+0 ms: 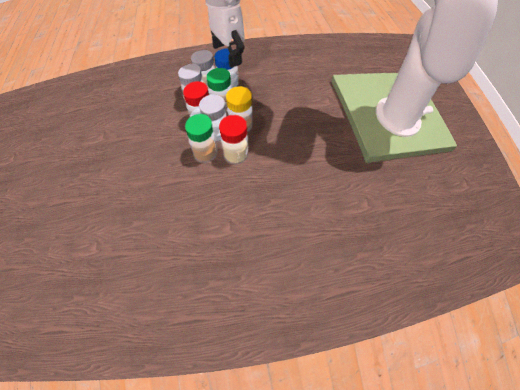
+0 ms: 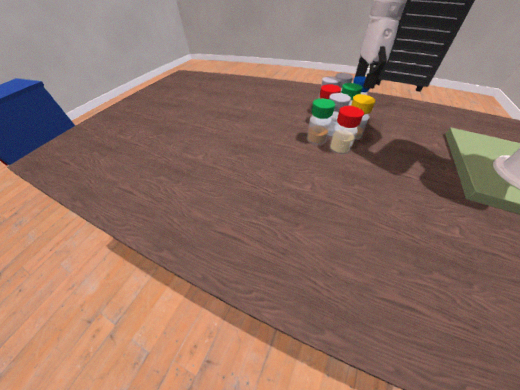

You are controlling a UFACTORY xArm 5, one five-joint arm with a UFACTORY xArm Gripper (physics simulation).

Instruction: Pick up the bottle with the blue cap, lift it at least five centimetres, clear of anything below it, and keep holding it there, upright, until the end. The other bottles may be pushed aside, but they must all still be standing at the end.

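Frame: origin at the arm's base, x right, y ahead, z up, level; millimetres.
Seen in the pictures: gripper, fingertip midpoint: (image 1: 227, 55) (image 2: 363, 82); arm's base at its link origin: (image 1: 398, 117).
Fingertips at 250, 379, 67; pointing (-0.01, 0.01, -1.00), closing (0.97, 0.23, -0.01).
Pixels of each thing's top centre, then the offset from my fingertips to it, as dx, dy, dz.
- bottle with the blue cap, top centre: (image 1: 225, 55) (image 2: 363, 79) -11, +5, +12
- red-capped bottle at its top centre: (image 1: 233, 125) (image 2: 351, 111) -235, +42, +12
The bottle with the blue cap (image 1: 223, 60) (image 2: 360, 83) stands upright at the back right of a tight bottle group, partly hidden by the gripper and by the green-capped bottle (image 1: 219, 80) (image 2: 352, 91) in front of it. My gripper (image 1: 226, 54) (image 2: 366, 79) is open, pointing down at the blue cap's height, with one dark finger in front of the cap's right side and the other at its back left. Whether the fingers touch the cap I cannot tell.
Bottles with grey (image 1: 202, 60), red (image 1: 196, 94), yellow (image 1: 239, 99) and pale (image 1: 212, 106) caps stand close by. Another green-capped bottle (image 1: 199, 127) and red-capped bottle (image 1: 233, 129) stand at the front. The arm's base rests on a green board (image 1: 350, 107) to the right.
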